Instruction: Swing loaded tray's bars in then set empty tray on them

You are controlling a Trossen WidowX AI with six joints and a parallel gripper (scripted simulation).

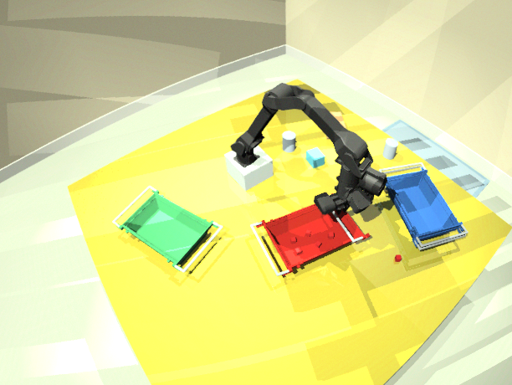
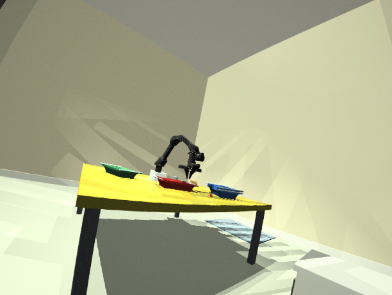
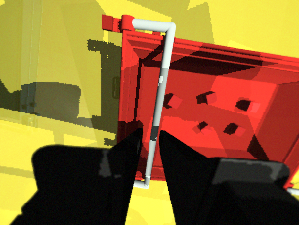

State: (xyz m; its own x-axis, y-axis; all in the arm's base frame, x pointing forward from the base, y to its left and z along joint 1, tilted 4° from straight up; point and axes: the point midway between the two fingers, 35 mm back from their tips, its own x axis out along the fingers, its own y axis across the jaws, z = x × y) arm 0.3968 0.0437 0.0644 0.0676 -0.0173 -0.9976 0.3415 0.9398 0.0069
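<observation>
The green tray lies 42 cm to the right of my gripper tip, 38 cm behind it and 4 cm below it. From my gripper tip the other things lie so: brown box: 41 cm to the left, 34 cm behind, 6 cm below; red block: 22 cm ahead, 8 cm below, 4 cm to the left; cyan cube: 26 cm behind, 20 cm to the left, 7 cm below.
</observation>
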